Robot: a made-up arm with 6 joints.
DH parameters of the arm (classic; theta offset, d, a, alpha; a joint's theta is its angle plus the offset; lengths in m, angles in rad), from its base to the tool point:
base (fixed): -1.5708 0.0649 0 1.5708
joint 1: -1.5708 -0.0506 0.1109 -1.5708
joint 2: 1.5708 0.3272 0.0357 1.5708
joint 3: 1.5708 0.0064 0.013 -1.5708
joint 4: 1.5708 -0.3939 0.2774 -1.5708
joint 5: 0 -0.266 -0.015 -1.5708
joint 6: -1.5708 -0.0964 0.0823 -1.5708
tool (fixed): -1.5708 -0.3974 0 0
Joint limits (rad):
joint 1: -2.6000..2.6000
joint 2: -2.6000..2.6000
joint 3: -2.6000..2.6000
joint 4: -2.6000..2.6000
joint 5: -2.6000..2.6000
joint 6: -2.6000..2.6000
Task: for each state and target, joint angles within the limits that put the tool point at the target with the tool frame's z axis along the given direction. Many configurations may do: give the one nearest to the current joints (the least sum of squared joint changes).
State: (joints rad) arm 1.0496 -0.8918 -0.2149 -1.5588 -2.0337 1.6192
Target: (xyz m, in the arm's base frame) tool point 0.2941 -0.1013 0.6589 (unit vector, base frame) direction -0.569 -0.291 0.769
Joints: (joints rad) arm 1.8805 -0.6727 0.6453 -1.3894 -2.5694 2.1278
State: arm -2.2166 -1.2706 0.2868 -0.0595 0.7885 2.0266
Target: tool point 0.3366 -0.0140 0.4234 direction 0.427 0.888 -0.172
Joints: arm -2.5334 -1.6156 -0.5728 0.7648 0.4934 1.9084
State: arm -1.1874 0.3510 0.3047 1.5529 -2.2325 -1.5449
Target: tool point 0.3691 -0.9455 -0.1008 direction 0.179 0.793 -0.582
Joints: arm -0.9363 0.3561 1.1330 1.6800 -2.1554 -1.4802
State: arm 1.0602 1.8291 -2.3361 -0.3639 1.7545 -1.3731
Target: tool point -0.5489 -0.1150 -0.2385 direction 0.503 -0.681 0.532
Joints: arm 1.2544 1.8325 -2.5310 0.3410 1.9415 -1.4887
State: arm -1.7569 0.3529 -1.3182 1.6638 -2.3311 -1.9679
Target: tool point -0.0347 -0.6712 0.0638 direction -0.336 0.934 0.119
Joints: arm -1.8299 -0.2730 -1.8426 1.3067 -2.5786 -1.3814
